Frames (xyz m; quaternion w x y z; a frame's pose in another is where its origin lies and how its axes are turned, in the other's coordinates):
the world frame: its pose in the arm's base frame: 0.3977 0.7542 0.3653 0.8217 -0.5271 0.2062 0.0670
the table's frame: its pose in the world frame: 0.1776 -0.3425 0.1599 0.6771 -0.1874 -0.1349 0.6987
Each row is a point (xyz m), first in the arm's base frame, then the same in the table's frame.
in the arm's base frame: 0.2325 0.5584 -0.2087
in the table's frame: 0.8374 0.2858 -0.4396
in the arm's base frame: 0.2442 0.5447 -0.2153
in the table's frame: 0.8339 0.2778 -0.4567
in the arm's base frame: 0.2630 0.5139 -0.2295
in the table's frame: 0.8281 0.2670 -0.4935
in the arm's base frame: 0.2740 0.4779 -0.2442
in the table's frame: 0.8237 0.2648 -0.5336
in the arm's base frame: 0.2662 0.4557 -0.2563
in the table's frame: 0.8288 0.2760 -0.5570
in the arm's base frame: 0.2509 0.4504 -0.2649
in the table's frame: 0.8397 0.2896 -0.5627
